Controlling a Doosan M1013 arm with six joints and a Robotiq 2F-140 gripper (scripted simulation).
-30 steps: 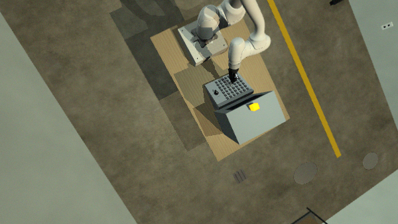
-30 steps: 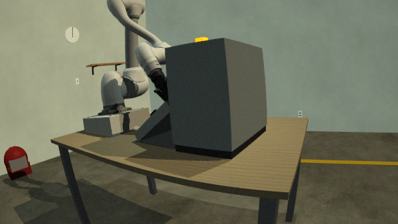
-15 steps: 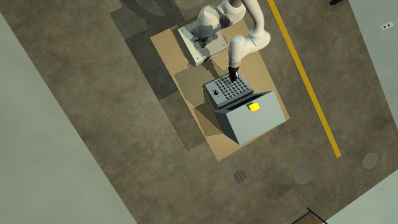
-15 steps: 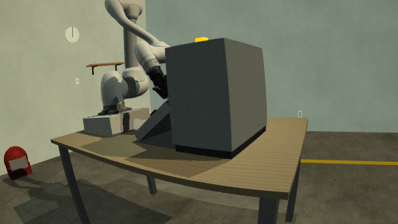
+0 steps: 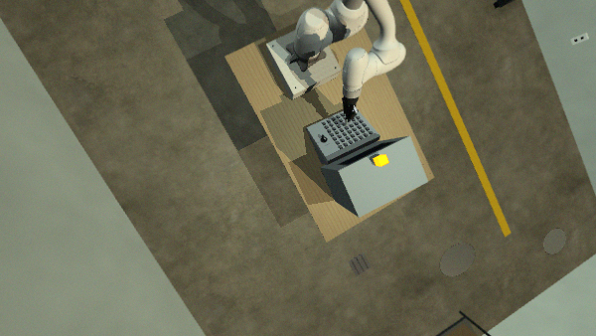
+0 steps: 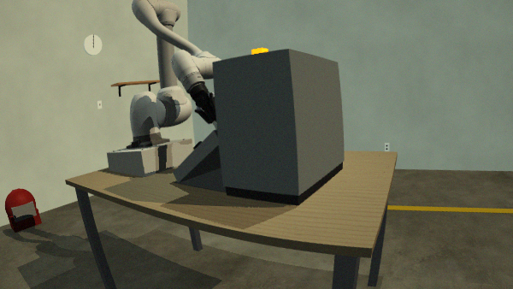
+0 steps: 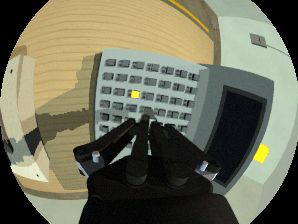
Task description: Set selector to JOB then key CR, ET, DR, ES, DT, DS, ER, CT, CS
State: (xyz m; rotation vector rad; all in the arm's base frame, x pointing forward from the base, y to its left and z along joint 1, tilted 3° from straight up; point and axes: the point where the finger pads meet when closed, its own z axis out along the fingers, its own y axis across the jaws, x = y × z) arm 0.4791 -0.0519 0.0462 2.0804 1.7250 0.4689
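The black selector knob is 10 mm ahead of my hand, 160 mm to the right of it and 40 mm below it. Also, from my hand: key: 10 mm ahead, 30 mm to the left, 70 mm below; sloped keypad: 50 mm ahead, 60 mm to the right, 90 mm below.
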